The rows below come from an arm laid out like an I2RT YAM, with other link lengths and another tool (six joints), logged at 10 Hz.
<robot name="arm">
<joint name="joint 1" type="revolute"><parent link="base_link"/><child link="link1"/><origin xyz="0.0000 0.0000 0.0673" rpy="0.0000 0.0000 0.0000"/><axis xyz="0 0 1"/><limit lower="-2.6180" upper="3.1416"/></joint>
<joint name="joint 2" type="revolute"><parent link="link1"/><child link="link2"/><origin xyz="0.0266 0.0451 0.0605" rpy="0.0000 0.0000 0.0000"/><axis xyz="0 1 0"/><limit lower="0.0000" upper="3.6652"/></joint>
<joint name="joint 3" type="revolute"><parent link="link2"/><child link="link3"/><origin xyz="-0.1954 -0.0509 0.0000" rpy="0.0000 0.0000 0.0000"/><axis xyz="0 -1 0"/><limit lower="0.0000" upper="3.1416"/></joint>
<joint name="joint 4" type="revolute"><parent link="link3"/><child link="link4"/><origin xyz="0.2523 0.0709 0.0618" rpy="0.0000 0.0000 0.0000"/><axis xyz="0 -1 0"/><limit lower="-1.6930" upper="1.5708"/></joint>
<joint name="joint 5" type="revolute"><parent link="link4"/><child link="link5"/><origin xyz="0.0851 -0.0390 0.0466" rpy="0.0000 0.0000 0.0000"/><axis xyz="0 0 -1"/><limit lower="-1.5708" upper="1.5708"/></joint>
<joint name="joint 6" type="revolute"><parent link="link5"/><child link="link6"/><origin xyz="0.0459 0.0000 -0.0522" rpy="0.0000 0.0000 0.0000"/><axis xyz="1 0 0"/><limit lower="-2.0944" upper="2.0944"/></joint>
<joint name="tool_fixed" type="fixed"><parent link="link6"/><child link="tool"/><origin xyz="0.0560 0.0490 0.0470" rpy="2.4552 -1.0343 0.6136"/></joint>
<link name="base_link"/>
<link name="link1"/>
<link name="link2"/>
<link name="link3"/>
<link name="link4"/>
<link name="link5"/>
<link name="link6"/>
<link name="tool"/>
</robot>
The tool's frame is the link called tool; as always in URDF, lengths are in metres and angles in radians.
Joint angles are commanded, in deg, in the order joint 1, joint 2, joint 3, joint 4, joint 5, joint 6. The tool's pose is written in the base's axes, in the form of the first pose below.
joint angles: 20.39 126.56 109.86 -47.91 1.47 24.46
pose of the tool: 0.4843, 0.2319, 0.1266, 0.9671, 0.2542, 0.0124, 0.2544, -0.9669, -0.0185
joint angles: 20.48 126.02 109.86 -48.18 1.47 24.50
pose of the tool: 0.4833, 0.2324, 0.1308, 0.9668, 0.2551, 0.0170, 0.2554, -0.9666, -0.0193
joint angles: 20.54 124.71 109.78 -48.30 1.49 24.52
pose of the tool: 0.4825, 0.2326, 0.1415, 0.9661, 0.2555, 0.0363, 0.2563, -0.9664, -0.0211
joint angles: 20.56 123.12 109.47 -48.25 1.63 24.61
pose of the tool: 0.4815, 0.2320, 0.1535, 0.9656, 0.2530, 0.0596, 0.2547, -0.9668, -0.0219
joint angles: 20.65 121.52 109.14 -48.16 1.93 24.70
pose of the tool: 0.4800, 0.2317, 0.1655, 0.9645, 0.2504, 0.0836, 0.2529, -0.9673, -0.0206
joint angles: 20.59 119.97 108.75 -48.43 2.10 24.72
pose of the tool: 0.4780, 0.2300, 0.1756, 0.9638, 0.2474, 0.0992, 0.2505, -0.9679, -0.0198
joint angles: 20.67 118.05 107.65 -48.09 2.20 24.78
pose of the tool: 0.4747, 0.2293, 0.1854, 0.9618, 0.2464, 0.1194, 0.2505, -0.9679, -0.0210
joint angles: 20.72 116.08 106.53 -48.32 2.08 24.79
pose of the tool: 0.4699, 0.2282, 0.1940, 0.9602, 0.2474, 0.1298, 0.2525, -0.9673, -0.0241
